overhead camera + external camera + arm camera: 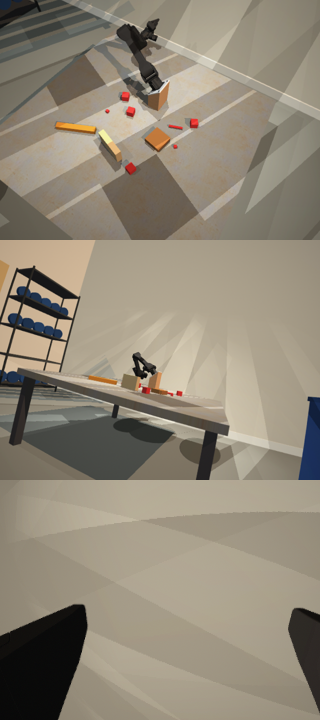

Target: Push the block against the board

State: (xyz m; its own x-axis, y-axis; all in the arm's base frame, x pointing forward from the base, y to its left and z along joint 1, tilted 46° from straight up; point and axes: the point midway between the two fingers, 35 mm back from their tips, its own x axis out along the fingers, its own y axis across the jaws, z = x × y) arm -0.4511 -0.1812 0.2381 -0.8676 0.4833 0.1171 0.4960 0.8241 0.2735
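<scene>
Now: the tan board 900 mm ahead of my gripper tip, 250 mm to the left of it and 130 mm below it. The rest, counted from my gripper tip: square block (720 mm ahead, 430 mm to the left, 160 mm below); then long orange bar (900 mm ahead, 160 mm below, 10 mm to the left); then thin red stick (590 mm ahead, 480 mm to the left, 170 mm below).
</scene>
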